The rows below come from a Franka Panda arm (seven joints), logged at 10 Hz.
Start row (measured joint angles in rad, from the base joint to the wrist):
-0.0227, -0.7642, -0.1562, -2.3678, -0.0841, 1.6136, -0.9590
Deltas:
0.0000, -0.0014, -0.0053, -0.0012, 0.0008, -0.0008, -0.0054
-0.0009, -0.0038, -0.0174, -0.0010, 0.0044, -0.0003, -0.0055
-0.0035, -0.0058, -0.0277, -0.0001, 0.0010, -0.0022, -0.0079
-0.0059, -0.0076, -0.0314, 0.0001, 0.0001, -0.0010, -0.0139
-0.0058, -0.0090, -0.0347, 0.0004, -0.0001, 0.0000, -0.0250
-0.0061, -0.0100, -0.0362, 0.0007, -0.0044, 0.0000, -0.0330
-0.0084, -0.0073, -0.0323, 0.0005, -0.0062, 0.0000, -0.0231
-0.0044, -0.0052, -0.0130, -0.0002, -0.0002, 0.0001, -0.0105
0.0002, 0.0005, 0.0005, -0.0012, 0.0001, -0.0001, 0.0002
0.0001, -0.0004, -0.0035, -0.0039, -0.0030, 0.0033, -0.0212
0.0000, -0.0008, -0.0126, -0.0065, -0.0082, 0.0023, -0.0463
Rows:
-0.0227, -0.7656, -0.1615, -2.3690, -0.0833, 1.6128, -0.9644
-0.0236, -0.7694, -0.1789, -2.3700, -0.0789, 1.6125, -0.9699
-0.0271, -0.7752, -0.2066, -2.3701, -0.0779, 1.6103, -0.9778
-0.0330, -0.7828, -0.2380, -2.3700, -0.0778, 1.6093, -0.9917
-0.0388, -0.7918, -0.2727, -2.3696, -0.0779, 1.6093, -1.0167
-0.0449, -0.8018, -0.3089, -2.3689, -0.0823, 1.6093, -1.0497
-0.0533, -0.8091, -0.3412, -2.3684, -0.0885, 1.6093, -1.0728
-0.0577, -0.8143, -0.3542, -2.3686, -0.0887, 1.6094, -1.0833
-0.0575, -0.8138, -0.3537, -2.3698, -0.0886, 1.6093, -1.0831
-0.0574, -0.8142, -0.3572, -2.3737, -0.0916, 1.6126, -1.1043
-0.0574, -0.8150, -0.3698, -2.3802, -0.0998, 1.6149, -1.1506

